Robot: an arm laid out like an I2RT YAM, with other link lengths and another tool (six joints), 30 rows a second.
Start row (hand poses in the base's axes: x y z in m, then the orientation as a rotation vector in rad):
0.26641 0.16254 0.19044 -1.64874 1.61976 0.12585
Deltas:
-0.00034 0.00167 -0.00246 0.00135 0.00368 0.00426
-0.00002 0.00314 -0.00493 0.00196 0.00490 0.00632
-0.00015 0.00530 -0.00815 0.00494 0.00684 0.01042
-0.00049 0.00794 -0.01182 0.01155 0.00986 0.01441
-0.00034 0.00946 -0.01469 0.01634 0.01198 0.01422
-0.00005 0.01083 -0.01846 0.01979 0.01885 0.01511
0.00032 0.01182 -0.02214 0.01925 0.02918 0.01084
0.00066 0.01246 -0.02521 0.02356 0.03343 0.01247
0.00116 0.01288 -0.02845 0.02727 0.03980 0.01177
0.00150 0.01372 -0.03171 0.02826 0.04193 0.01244
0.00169 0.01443 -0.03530 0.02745 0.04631 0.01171
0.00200 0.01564 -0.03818 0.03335 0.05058 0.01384
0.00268 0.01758 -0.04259 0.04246 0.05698 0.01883
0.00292 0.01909 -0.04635 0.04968 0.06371 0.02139
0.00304 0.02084 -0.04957 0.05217 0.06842 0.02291
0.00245 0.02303 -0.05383 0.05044 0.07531 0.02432
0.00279 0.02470 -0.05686 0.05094 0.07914 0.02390
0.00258 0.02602 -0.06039 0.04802 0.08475 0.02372
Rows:
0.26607 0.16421 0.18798 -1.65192 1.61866 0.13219
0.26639 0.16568 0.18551 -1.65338 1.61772 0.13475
0.26626 0.16784 0.18229 -1.65486 1.61493 0.14083
0.26592 0.17048 0.17862 -1.65366 1.61190 0.15063
0.26607 0.17200 0.17575 -1.65023 1.61214 0.15609
0.26636 0.17337 0.17198 -1.64955 1.61544 0.16507
0.26673 0.17436 0.16830 -1.64824 1.62673 0.17125
0.26707 0.17500 0.16523 -1.64702 1.62719 0.17907
0.26757 0.17542 0.16199 -1.64468 1.63129 0.18705
0.26791 0.17626 0.15873 -1.64483 1.63200 0.18998
0.26810 0.17697 0.15514 -1.64559 1.63609 0.19271
0.26841 0.17818 0.15226 -1.64352 1.63561 0.20206
0.26909 0.18012 0.14785 -1.64166 1.63331 0.21719
0.26933 0.18163 0.14409 -1.63927 1.63380 0.22987
0.26945 0.18338 0.14087 -1.63934 1.63519 0.23662
0.26886 0.18557 0.13661 -1.64294 1.63964 0.24193
0.26920 0.18724 0.13358 -1.64280 1.64261 0.24541
0.26899 0.18856 0.13005 -1.64580 1.64782 0.24789

